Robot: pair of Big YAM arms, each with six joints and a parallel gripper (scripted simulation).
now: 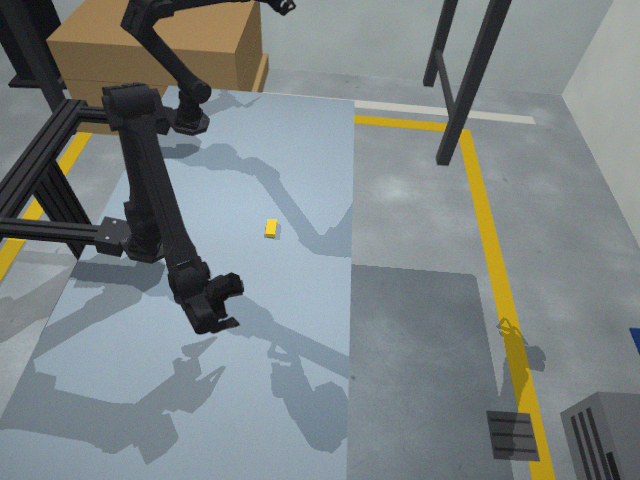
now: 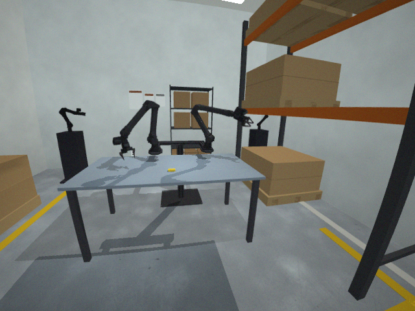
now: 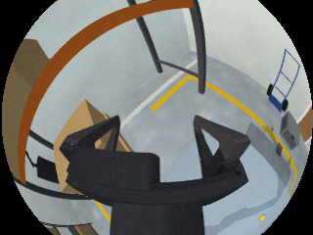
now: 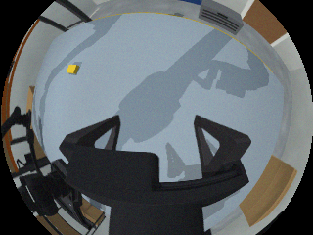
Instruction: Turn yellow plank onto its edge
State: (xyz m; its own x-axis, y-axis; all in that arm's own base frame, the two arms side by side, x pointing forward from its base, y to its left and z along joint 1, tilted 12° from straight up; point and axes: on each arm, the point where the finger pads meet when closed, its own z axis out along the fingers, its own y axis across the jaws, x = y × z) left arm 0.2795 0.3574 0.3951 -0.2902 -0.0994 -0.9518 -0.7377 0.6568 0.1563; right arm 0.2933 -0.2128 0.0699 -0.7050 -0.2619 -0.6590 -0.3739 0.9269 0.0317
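My right gripper is now 7 cm short of the yellow plank, 38 cm to the right of it and 12 cm above it.
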